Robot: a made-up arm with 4 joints.
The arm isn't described. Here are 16 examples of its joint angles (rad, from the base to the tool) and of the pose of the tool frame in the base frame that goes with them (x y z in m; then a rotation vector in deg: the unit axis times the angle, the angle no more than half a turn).
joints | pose
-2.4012 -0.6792 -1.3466 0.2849 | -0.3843 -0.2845 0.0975 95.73 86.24 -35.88
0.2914 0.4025 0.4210 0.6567 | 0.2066 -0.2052 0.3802 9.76 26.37 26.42
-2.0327 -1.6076 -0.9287 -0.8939 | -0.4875 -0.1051 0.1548 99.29 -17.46 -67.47
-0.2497 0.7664 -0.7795 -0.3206 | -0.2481 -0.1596 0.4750 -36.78 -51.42 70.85
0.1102 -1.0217 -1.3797 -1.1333 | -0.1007 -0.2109 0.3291 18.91 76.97 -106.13
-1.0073 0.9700 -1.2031 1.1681 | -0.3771 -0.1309 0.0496 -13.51 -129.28 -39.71
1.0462 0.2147 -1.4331 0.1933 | -0.0456 -0.2334 0.2984 17.58 -39.45 87.47
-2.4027 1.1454 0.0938 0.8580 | -0.4025 -0.2176 -0.1121 52.65 -136.58 -39.32
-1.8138 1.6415 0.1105 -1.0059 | -0.5092 -0.3242 0.1469 -22.59 -113.20 30.25
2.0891 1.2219 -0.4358 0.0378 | 0.1219 -0.0571 0.0077 1.73 89.73 55.72
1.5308 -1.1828 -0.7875 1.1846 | 0.0449 -0.0741 -0.0808 92.23 35.16 48.57
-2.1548 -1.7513 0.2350 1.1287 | -0.5629 0.1357 0.2172 -99.98 -78.60 52.25
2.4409 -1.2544 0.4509 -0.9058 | -0.2520 0.3630 0.0372 -127.34 -8.40 -13.54
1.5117 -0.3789 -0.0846 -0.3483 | 0.1086 0.1438 -0.0641 101.68 49.90 104.25
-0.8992 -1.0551 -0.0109 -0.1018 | -0.2891 0.0811 0.5821 -45.83 -29.18 144.33
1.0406 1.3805 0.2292 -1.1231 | 0.2229 -0.1983 0.1554 49.00 45.96 63.79
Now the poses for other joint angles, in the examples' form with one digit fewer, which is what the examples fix.
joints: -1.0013 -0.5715 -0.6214 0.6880
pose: -0.306 -0.246 0.471 -22.1 -97.6 83.9
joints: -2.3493 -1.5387 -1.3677 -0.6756
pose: -0.435 -0.194 0.145 98.2 -6.9 -46.3
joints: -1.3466 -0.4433 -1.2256 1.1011
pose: -0.253 -0.352 0.255 -9.4 -151.6 63.3
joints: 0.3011 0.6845 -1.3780 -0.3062
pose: -0.239 -0.136 0.387 -42.9 -51.4 93.0
